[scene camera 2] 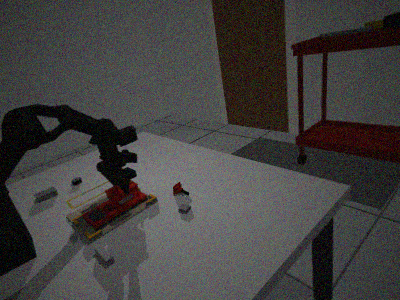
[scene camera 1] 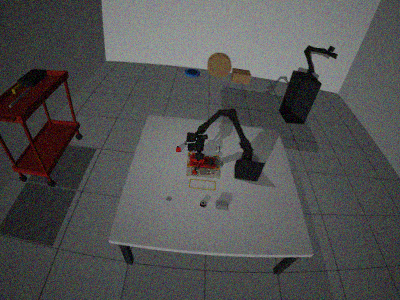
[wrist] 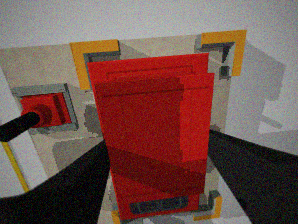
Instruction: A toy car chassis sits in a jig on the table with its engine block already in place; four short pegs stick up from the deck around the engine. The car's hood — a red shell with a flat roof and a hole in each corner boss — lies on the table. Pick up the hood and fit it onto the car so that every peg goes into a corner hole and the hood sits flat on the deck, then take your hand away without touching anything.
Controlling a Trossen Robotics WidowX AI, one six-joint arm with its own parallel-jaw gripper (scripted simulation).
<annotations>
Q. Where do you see a red hood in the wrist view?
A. At 156, 126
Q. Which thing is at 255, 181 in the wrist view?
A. My gripper.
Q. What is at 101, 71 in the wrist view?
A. A car.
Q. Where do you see a car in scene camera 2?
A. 108, 211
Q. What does my gripper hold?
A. A red hood.
</annotations>
